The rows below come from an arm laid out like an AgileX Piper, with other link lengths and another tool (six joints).
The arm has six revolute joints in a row. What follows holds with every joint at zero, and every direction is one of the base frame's. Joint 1 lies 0.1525 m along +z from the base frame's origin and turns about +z. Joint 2 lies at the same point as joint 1 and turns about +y. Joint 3 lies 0.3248 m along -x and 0.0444 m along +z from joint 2 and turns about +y. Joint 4 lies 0.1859 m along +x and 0.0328 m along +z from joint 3 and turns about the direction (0.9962, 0, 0.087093). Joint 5 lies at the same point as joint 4 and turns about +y. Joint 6 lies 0.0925 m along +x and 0.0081 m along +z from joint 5 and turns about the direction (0.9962, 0, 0.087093). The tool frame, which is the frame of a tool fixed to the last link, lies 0.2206 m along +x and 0.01 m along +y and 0.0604 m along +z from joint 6; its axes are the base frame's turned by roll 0.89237, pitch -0.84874 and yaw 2.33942 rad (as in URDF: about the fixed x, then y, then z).
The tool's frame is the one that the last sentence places.
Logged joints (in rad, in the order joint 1, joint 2, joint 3, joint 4, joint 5, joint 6), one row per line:
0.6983 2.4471 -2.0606 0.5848 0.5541 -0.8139
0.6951 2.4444 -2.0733 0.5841 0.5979 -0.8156
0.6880 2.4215 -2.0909 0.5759 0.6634 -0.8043
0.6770 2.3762 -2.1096 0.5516 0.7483 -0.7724
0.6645 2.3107 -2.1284 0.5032 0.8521 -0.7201
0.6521 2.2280 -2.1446 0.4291 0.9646 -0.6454
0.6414 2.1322 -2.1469 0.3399 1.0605 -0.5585
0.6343 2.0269 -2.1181 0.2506 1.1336 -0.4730
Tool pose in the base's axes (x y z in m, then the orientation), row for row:
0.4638 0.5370 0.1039 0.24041 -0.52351 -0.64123 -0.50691
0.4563 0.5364 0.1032 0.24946 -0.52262 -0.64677 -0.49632
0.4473 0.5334 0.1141 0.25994 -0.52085 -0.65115 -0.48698
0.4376 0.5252 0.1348 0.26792 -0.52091 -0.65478 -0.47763
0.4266 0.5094 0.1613 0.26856 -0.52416 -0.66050 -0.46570
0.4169 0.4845 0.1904 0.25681 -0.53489 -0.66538 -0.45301
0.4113 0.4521 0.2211 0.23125 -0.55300 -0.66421 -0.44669
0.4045 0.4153 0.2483 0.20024 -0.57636 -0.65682 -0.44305
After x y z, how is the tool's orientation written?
As a quaternion, w x y z.
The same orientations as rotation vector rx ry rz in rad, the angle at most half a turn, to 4 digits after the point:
-1.4325 -1.7546 -1.3870
-1.4233 -1.7614 -1.3517
-1.4109 -1.7638 -1.3191
-1.4053 -1.7664 -1.2885
-1.4136 -1.7813 -1.2559
-1.4512 -1.8053 -1.2291
-1.5204 -1.8262 -1.2281
-1.6109 -1.8358 -1.2383

